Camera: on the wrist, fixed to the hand. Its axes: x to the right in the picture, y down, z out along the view.
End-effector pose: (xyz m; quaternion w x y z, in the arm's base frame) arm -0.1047 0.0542 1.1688 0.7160 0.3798 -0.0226 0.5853
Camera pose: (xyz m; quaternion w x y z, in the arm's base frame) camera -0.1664 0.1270 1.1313 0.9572 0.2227 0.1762 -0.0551
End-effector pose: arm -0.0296 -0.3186 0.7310 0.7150 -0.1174 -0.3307 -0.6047
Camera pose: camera 0.0358 -0.3809 0.6825 0.1053 0.0608 -0.2622 -0.9573
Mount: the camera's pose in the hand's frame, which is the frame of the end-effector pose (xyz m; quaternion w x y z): 0.0225 0.0353 -0.0936 0.7337 -0.1022 -0.0035 -0.6717
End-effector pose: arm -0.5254 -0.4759 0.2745 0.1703 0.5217 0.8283 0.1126
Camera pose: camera -0.5426 -0.4412 0.3695 0.2568 -0.1906 0.9461 0.0511
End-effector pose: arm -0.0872 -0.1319 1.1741 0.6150 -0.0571 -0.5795 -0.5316
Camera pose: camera -0.0061 -0.1943 1.1807 0.0863 0.2827 -0.4114 -0.8622
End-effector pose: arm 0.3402 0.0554 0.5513 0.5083 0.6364 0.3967 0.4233
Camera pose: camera 0.2620 0.0996 0.6007 0.7237 0.1500 0.6735 0.0075
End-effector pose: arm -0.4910 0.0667 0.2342 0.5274 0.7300 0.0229 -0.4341
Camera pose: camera -0.4026 0.1155 0.2521 0.1701 0.4648 0.5497 -0.6730
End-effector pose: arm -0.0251 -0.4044 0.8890 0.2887 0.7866 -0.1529 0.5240
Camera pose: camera -0.1041 -0.3733 0.9465 0.6436 0.6522 0.3616 0.1722
